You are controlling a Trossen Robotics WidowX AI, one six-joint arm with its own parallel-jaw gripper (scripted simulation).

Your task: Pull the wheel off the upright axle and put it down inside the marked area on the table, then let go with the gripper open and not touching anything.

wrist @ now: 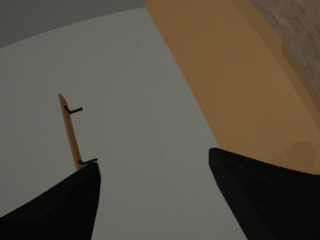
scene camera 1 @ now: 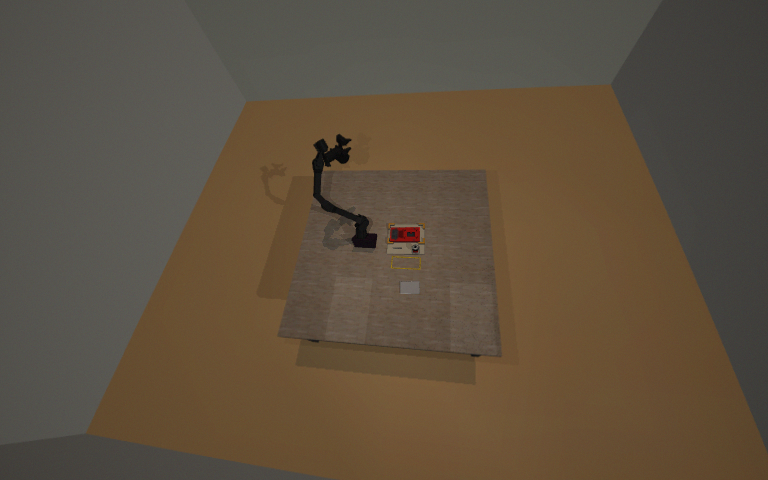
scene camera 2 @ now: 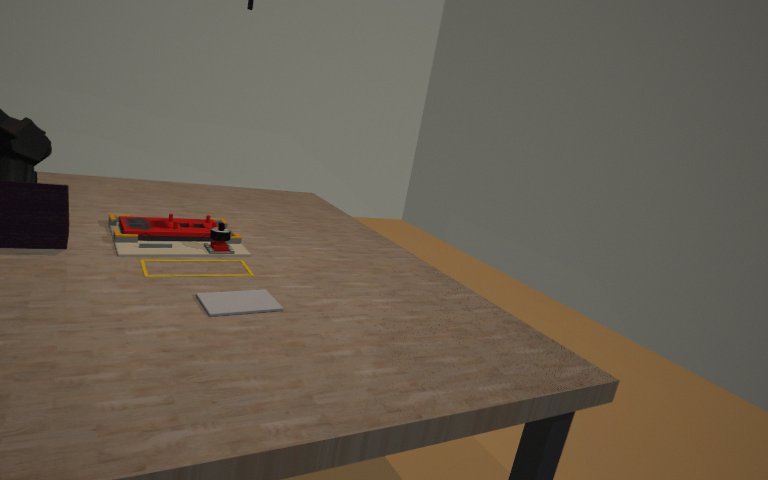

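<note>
Nothing is in my gripper, which is open. There is a red fixture in view too.
</note>
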